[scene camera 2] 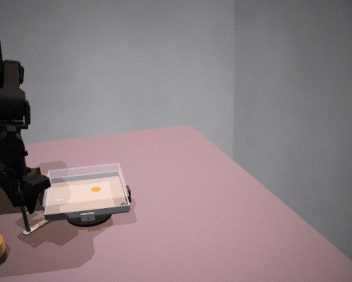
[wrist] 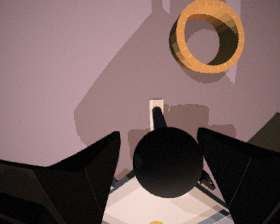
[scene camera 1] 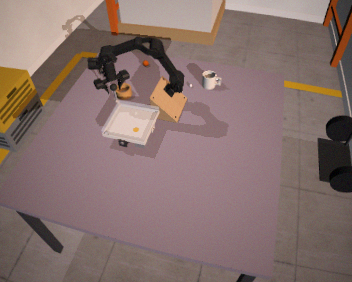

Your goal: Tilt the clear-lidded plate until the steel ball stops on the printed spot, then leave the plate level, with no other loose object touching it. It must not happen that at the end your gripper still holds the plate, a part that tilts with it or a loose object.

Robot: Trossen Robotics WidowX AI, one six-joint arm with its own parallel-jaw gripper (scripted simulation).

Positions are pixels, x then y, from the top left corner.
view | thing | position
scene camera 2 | clear-lidded plate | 81,192
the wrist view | gripper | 159,135
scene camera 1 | clear-lidded plate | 133,122
